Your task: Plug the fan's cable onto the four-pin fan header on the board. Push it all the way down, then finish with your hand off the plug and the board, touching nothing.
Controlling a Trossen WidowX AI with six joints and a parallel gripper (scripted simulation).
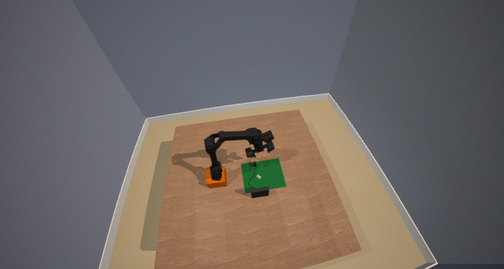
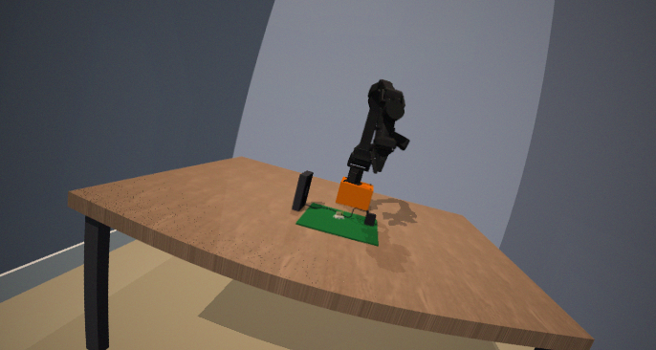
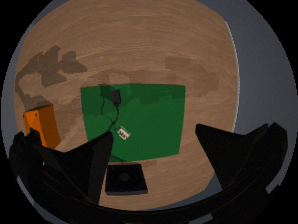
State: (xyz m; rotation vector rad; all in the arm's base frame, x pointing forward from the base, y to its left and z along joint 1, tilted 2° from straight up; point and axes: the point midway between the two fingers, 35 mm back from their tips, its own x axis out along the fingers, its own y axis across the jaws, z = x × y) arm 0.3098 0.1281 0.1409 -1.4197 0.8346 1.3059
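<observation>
The black plug lies 16 cm below my gripper tip, 5 cm behind it and 1 cm to the left of it. The rest, counted from my gripper tip: green board: 20 cm below, 7 cm to the right, 1 cm ahead; then header: 19 cm below, 9 cm to the right, 2 cm behind; then fan: 22 cm to the right, 13 cm below, 1 cm behind.
</observation>
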